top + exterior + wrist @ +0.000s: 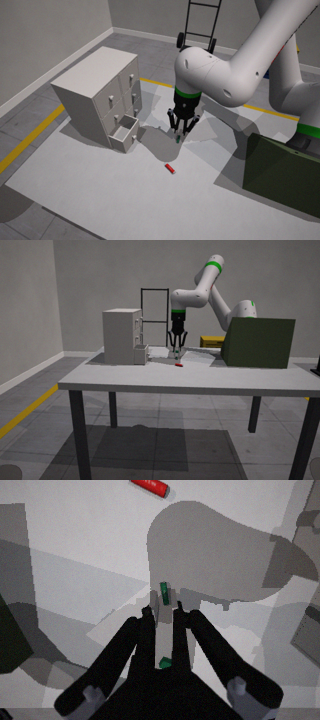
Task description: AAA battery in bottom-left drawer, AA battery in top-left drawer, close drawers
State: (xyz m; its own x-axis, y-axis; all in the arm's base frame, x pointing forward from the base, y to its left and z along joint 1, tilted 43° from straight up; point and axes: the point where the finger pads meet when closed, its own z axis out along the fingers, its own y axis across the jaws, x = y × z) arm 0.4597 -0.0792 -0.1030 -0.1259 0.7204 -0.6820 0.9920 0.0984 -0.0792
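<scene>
The green battery lies 50 mm below my hand. Round my hand: green-and-white battery: 30 mm ahead, 180 mm to the right, 40 mm below; then red battery: 20 mm behind, 160 mm to the left, 40 mm below.
</scene>
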